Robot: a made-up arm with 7 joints. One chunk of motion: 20 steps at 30 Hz.
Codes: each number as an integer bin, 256 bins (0 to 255) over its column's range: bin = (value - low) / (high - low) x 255, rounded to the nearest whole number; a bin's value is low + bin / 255 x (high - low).
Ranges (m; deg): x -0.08..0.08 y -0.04..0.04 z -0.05..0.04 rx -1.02..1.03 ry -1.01..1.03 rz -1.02..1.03
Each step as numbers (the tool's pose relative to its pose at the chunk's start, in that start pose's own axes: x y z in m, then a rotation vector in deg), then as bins.
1 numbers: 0.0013 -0.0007 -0.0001 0.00 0.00 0.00
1 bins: 130 125 141 127 126 127
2 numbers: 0.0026 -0.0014 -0.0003 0.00 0.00 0.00
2 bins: 132 123 141 127 126 127
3 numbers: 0.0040 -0.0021 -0.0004 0.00 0.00 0.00
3 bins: 134 121 141 127 126 127
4 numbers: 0.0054 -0.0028 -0.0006 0.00 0.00 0.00
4 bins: 136 119 140 127 126 127
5 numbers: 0.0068 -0.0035 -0.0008 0.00 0.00 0.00
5 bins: 138 116 139 127 126 127
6 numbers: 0.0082 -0.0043 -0.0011 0.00 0.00 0.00
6 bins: 141 114 139 127 126 127
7 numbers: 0.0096 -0.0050 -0.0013 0.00 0.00 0.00
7 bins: 143 112 138 127 126 127
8 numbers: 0.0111 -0.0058 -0.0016 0.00 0.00 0.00
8 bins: 145 109 137 127 126 127
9 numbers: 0.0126 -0.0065 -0.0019 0.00 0.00 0.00
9 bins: 148 107 136 127 126 127
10 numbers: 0.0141 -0.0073 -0.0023 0.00 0.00 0.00
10 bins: 150 104 135 127 126 127
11 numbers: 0.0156 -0.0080 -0.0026 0.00 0.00 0.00
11 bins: 152 102 134 127 126 127
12 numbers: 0.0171 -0.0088 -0.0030 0.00 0.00 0.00
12 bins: 155 99 133 127 126 127
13 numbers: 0.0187 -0.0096 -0.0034 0.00 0.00 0.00
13 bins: 157 97 132 127 126 127
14 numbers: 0.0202 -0.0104 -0.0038 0.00 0.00 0.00
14 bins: 160 94 131 127 126 127
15 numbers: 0.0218 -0.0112 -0.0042 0.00 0.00 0.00
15 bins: 162 92 130 127 126 127
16 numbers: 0.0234 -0.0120 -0.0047 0.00 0.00 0.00
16 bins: 165 89 128 127 126 127
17 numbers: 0.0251 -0.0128 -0.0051 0.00 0.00 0.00
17 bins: 168 87 127 127 126 127
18 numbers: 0.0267 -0.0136 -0.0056 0.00 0.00 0.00
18 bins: 170 84 126 127 126 127
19 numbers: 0.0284 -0.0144 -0.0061 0.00 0.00 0.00
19 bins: 173 82 124 127 126 127
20 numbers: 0.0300 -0.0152 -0.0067 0.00 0.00 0.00
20 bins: 175 79 123 127 126 127
